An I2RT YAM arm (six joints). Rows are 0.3 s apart.
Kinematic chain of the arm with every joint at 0, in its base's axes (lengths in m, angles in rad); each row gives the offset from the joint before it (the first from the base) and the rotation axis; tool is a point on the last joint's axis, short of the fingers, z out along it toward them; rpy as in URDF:
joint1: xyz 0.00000 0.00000 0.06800 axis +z
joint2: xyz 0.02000 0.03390 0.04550 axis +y
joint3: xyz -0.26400 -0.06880 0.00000 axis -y
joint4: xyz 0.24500 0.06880 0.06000 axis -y
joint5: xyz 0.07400 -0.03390 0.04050 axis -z
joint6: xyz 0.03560 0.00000 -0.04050 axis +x
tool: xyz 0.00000 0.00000 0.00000 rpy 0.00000 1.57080 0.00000
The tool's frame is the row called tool.
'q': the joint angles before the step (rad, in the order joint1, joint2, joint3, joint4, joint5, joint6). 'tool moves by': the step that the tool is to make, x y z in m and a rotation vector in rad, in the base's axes. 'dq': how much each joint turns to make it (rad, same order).
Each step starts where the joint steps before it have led.
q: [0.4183 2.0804 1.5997 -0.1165 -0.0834 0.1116]
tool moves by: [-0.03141 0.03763 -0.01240 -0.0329 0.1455 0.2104]
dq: [0.0912 -0.0004 0.0001 -0.1519 -0.1155 -0.0470]
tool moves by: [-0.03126 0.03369 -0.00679 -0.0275 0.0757 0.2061]
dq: [0.0892 0.0000 -0.0001 -0.0969 -0.0935 -0.0743]
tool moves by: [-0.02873 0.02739 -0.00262 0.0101 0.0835 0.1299]
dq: [0.0790 -0.0015 0.0015 -0.0649 -0.0770 -0.0023]
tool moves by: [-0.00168 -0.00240 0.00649 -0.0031 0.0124 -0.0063]
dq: [-0.0019 -0.0142 0.0073 -0.0304 -0.0015 0.0072]
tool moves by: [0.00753 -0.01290 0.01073 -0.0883 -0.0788 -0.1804]
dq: [-0.0180 -0.0289 0.0000 -0.0061 0.1933 0.0569]
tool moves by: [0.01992 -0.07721 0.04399 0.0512 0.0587 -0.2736]
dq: [-0.1712 -0.1244 0.0000 -0.1236 0.0061 0.1286]
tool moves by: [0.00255 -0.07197 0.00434 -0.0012 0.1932 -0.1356]
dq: [-0.1690 -0.0457 -0.0034 -0.2176 -0.0801 0.0144]
